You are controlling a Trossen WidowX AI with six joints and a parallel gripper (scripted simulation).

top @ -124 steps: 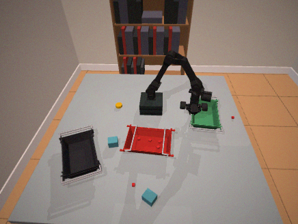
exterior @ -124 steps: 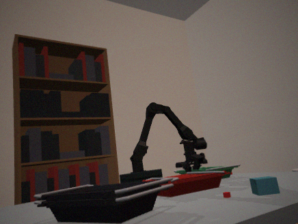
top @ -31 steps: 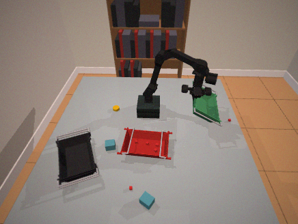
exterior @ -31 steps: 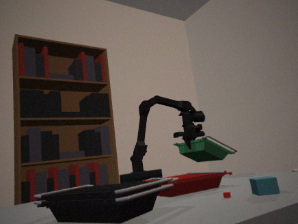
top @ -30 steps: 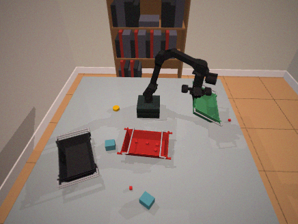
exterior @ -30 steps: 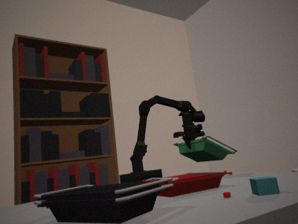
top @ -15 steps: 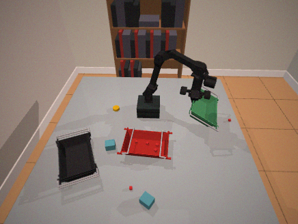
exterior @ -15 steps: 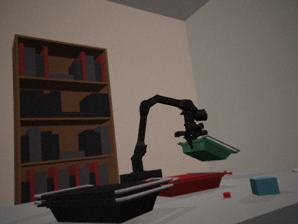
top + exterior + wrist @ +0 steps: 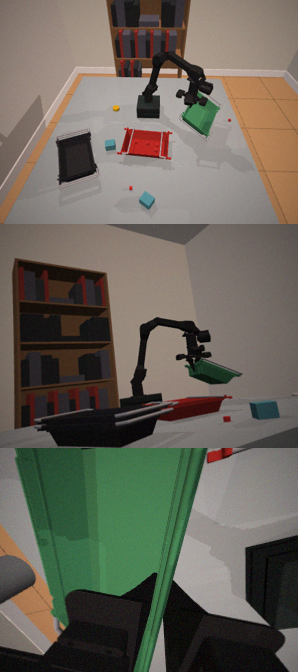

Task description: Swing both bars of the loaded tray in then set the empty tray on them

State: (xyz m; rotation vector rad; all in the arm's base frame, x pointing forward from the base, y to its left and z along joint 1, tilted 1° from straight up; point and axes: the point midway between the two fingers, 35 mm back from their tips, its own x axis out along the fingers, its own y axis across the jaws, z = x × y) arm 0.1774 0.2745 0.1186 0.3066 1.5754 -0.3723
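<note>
My gripper tip is 3 cm short of the green tray, 7 cm to the right of it and 1 cm above it. Round my gripper tip: yellow disc: 16 cm behind, 52 cm to the right, 17 cm below.
</note>
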